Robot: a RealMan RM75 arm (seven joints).
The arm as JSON. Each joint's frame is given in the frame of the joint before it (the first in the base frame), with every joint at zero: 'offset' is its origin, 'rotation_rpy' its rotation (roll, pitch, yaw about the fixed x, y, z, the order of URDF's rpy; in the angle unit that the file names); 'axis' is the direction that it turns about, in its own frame. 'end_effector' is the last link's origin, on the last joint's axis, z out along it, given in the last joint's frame.
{
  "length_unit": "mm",
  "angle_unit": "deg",
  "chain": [
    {
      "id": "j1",
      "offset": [
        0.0,
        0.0,
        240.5
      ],
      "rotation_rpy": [
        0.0,
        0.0,
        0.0
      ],
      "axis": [
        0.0,
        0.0,
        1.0
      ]
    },
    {
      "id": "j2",
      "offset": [
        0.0,
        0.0,
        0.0
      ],
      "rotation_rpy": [
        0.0,
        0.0,
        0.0
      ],
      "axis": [
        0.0,
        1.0,
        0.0
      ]
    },
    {
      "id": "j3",
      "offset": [
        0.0,
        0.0,
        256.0
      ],
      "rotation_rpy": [
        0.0,
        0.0,
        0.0
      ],
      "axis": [
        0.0,
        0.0,
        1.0
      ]
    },
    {
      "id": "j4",
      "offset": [
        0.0,
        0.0,
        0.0
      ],
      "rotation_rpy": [
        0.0,
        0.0,
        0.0
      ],
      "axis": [
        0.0,
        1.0,
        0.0
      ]
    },
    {
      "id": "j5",
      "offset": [
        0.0,
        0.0,
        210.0
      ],
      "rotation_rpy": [
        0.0,
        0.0,
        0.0
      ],
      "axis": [
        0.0,
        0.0,
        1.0
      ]
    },
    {
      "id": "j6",
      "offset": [
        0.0,
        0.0,
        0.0
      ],
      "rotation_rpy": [
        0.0,
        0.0,
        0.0
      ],
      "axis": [
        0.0,
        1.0,
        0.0
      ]
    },
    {
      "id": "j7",
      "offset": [
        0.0,
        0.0,
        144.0
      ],
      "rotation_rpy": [
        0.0,
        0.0,
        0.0
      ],
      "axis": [
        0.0,
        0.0,
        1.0
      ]
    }
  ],
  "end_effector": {
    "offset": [
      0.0,
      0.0,
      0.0
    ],
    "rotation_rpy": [
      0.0,
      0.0,
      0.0
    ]
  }
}
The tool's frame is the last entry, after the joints.
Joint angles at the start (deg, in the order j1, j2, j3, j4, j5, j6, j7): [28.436 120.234 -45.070 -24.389 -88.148 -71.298 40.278]
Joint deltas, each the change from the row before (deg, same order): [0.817 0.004 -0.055 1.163 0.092 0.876 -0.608]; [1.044 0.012 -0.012 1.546 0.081 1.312 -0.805]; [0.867 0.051 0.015 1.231 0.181 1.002 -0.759]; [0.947 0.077 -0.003 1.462 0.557 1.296 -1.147]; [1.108 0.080 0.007 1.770 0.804 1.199 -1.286]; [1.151 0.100 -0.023 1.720 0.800 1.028 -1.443]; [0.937 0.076 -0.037 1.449 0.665 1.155 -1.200]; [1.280 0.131 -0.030 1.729 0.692 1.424 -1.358]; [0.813 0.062 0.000 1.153 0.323 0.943 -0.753]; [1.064 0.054 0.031 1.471 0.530 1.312 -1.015]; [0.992 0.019 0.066 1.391 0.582 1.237 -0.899]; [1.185 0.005 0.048 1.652 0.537 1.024 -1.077]
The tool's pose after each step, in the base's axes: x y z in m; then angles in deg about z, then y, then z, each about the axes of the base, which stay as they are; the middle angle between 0 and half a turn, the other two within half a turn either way. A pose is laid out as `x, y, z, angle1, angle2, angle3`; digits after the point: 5 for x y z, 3 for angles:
0.27766, 0.35133, -0.02538, -49.365, 128.812, 120.982
0.27635, 0.35419, -0.03073, -49.777, 129.309, 120.296
0.27472, 0.35652, -0.03504, -50.113, 129.605, 119.851
0.27320, 0.35923, -0.03978, -50.723, 129.705, 119.101
0.27076, 0.36187, -0.04521, -51.040, 129.745, 118.587
0.26746, 0.36432, -0.05072, -51.416, 129.847, 118.341
0.26558, 0.36633, -0.05545, -51.993, 130.026, 117.705
0.26230, 0.36902, -0.06158, -52.660, 130.392, 117.061
0.26054, 0.37036, -0.06570, -53.052, 130.772, 116.571
0.25843, 0.37238, -0.07055, -53.705, 131.176, 115.767
0.25665, 0.37429, -0.07472, -54.282, 131.493, 114.928
0.25355, 0.37578, -0.07976, -54.716, 132.016, 114.524

